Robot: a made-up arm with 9 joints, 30 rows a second.
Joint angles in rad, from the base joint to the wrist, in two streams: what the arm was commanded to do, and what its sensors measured. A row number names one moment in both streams.
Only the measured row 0 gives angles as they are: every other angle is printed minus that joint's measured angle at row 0.
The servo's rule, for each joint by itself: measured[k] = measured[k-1] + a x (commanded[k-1-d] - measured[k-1]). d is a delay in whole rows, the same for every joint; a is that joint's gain. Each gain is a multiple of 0.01, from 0.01 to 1. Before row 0 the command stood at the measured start. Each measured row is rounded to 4 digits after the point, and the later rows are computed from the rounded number. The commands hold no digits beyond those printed.
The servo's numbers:
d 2
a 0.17 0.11 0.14 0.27 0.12 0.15 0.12 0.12 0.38
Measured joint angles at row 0: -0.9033, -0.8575, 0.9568, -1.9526, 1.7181, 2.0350, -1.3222, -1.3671, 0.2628
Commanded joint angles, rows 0 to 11: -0.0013, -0.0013, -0.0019, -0.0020, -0.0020, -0.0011, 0.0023, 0.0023, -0.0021; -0.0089, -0.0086, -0.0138, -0.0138, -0.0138, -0.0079, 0.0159, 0.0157, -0.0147; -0.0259, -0.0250, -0.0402, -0.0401, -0.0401, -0.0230, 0.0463, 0.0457, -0.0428; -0.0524, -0.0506, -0.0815, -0.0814, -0.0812, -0.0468, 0.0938, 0.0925, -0.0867; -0.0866, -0.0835, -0.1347, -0.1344, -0.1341, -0.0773, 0.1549, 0.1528, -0.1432; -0.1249, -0.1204, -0.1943, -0.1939, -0.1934, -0.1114, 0.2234, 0.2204, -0.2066; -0.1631, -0.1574, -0.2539, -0.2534, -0.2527, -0.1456, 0.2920, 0.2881, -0.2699; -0.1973, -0.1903, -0.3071, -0.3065, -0.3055, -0.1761, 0.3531, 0.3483, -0.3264; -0.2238, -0.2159, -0.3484, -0.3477, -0.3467, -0.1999, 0.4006, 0.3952, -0.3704; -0.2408, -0.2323, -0.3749, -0.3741, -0.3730, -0.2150, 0.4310, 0.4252, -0.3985; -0.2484, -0.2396, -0.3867, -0.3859, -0.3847, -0.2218, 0.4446, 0.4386, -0.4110; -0.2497, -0.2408, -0.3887, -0.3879, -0.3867, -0.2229, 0.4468, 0.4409, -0.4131
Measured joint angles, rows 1 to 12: 0.0000, 0.0000, 0.0000, 0.0000, 0.0000, 0.0000, 0.0000, 0.0000, 0.0000; 0.0000, 0.0000, 0.0000, 0.0000, 0.0000, 0.0000, 0.0000, 0.0000, 0.0000; -0.0002, -0.0001, -0.0003, -0.0005, -0.0002, -0.0002, 0.0003, 0.0003, -0.0008; -0.0017, -0.0010, -0.0022, -0.0041, -0.0018, -0.0014, 0.0022, 0.0021, -0.0061; -0.0058, -0.0036, -0.0075, -0.0138, -0.0064, -0.0046, 0.0075, 0.0073, -0.0200; -0.0137, -0.0088, -0.0179, -0.0321, -0.0154, -0.0109, 0.0179, 0.0175, -0.0453; -0.0261, -0.0170, -0.0343, -0.0597, -0.0296, -0.0209, 0.0343, 0.0337, -0.0825; -0.0429, -0.0284, -0.0567, -0.0959, -0.0493, -0.0345, 0.0570, 0.0561, -0.1297; -0.0633, -0.0426, -0.0843, -0.1384, -0.0737, -0.0512, 0.0852, 0.0839, -0.1830; -0.0861, -0.0588, -0.1155, -0.1838, -0.1015, -0.0699, 0.1173, 0.1156, -0.2375; -0.1095, -0.0761, -0.1481, -0.2281, -0.1309, -0.0894, 0.1513, 0.1492, -0.2880; -0.1318, -0.0933, -0.1799, -0.2675, -0.1600, -0.1082, 0.1849, 0.1823, -0.3300
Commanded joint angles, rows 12 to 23: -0.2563, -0.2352, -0.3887, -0.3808, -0.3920, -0.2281, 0.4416, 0.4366, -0.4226; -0.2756, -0.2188, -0.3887, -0.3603, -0.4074, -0.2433, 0.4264, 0.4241, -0.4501; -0.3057, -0.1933, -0.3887, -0.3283, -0.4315, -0.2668, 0.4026, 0.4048, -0.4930; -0.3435, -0.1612, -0.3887, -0.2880, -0.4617, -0.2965, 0.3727, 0.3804, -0.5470; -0.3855, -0.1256, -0.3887, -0.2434, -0.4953, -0.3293, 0.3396, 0.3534, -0.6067; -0.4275, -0.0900, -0.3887, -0.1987, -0.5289, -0.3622, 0.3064, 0.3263, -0.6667; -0.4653, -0.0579, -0.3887, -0.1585, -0.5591, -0.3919, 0.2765, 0.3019, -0.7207; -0.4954, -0.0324, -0.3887, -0.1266, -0.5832, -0.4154, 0.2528, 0.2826, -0.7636; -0.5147, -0.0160, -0.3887, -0.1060, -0.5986, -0.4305, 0.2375, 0.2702, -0.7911; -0.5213, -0.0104, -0.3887, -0.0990, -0.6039, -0.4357, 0.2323, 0.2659, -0.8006; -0.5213, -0.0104, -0.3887, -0.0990, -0.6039, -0.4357, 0.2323, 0.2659, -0.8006; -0.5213, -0.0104, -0.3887, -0.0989, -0.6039, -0.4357, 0.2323, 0.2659, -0.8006
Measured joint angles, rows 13 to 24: -0.1516, -0.1094, -0.2089, -0.2995, -0.1870, -0.1252, 0.2161, 0.2131, -0.3608; -0.1683, -0.1239, -0.2341, -0.3234, -0.2110, -0.1399, 0.2438, 0.2404, -0.3807; -0.1833, -0.1361, -0.2557, -0.3389, -0.2327, -0.1531, 0.2675, 0.2639, -0.3966; -0.1990, -0.1452, -0.2743, -0.3447, -0.2537, -0.1666, 0.2866, 0.2831, -0.4169; -0.2171, -0.1505, -0.2903, -0.3403, -0.2750, -0.1816, 0.3005, 0.2977, -0.4458; -0.2386, -0.1517, -0.3041, -0.3262, -0.2974, -0.1988, 0.3092, 0.3076, -0.4843; -0.2636, -0.1488, -0.3159, -0.3038, -0.3211, -0.2184, 0.3128, 0.3131, -0.5308; -0.2915, -0.1423, -0.3261, -0.2754, -0.3460, -0.2400, 0.3120, 0.3147, -0.5824; -0.3210, -0.1330, -0.3349, -0.2438, -0.3716, -0.2628, 0.3077, 0.3132, -0.6350; -0.3506, -0.1219, -0.3424, -0.2122, -0.3970, -0.2857, 0.3011, 0.3095, -0.6839; -0.3785, -0.1103, -0.3489, -0.1835, -0.4212, -0.3074, 0.2935, 0.3048, -0.7246; -0.4028, -0.0993, -0.3545, -0.1607, -0.4431, -0.3266, 0.2862, 0.3001, -0.7535
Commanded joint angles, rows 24 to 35: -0.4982, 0.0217, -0.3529, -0.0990, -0.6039, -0.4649, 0.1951, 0.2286, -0.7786; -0.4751, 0.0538, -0.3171, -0.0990, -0.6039, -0.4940, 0.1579, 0.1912, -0.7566; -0.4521, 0.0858, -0.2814, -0.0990, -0.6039, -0.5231, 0.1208, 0.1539, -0.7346; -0.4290, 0.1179, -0.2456, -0.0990, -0.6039, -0.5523, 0.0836, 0.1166, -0.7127; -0.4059, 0.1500, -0.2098, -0.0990, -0.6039, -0.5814, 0.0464, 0.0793, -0.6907; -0.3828, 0.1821, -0.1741, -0.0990, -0.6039, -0.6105, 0.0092, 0.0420, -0.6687; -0.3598, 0.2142, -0.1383, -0.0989, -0.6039, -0.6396, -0.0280, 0.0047, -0.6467; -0.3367, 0.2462, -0.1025, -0.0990, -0.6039, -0.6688, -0.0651, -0.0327, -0.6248; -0.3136, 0.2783, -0.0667, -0.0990, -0.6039, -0.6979, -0.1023, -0.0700, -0.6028; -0.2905, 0.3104, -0.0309, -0.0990, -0.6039, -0.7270, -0.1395, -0.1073, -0.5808; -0.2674, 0.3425, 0.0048, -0.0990, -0.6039, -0.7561, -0.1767, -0.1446, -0.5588; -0.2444, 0.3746, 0.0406, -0.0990, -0.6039, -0.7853, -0.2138, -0.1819, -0.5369
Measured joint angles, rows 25 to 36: -0.4229, -0.0895, -0.3593, -0.1440, -0.4624, -0.3430, 0.2797, 0.2960, -0.7714; -0.4396, -0.0808, -0.3634, -0.1318, -0.4794, -0.3569, 0.2740, 0.2924, -0.7825; -0.4496, -0.0695, -0.3619, -0.1229, -0.4943, -0.3731, 0.2645, 0.2847, -0.7810; -0.4539, -0.0559, -0.3556, -0.1164, -0.5075, -0.3912, 0.2517, 0.2735, -0.7717; -0.4536, -0.0403, -0.3452, -0.1117, -0.5191, -0.4110, 0.2360, 0.2591, -0.7576; -0.4494, -0.0229, -0.3313, -0.1083, -0.5293, -0.4322, 0.2177, 0.2420, -0.7405; -0.4420, -0.0039, -0.3143, -0.1058, -0.5383, -0.4546, 0.1971, 0.2225, -0.7216; -0.4319, 0.0166, -0.2947, -0.1040, -0.5462, -0.4780, 0.1746, 0.2008, -0.7015; -0.4196, 0.0383, -0.2728, -0.1026, -0.5531, -0.5022, 0.1503, 0.1773, -0.6807; -0.4055, 0.0612, -0.2490, -0.1016, -0.5592, -0.5272, 0.1245, 0.1521, -0.6595; -0.3899, 0.0851, -0.2235, -0.1009, -0.5646, -0.5528, 0.0973, 0.1254, -0.6380; -0.3730, 0.1099, -0.1965, -0.1004, -0.5693, -0.5789, 0.0689, 0.0975, -0.6163
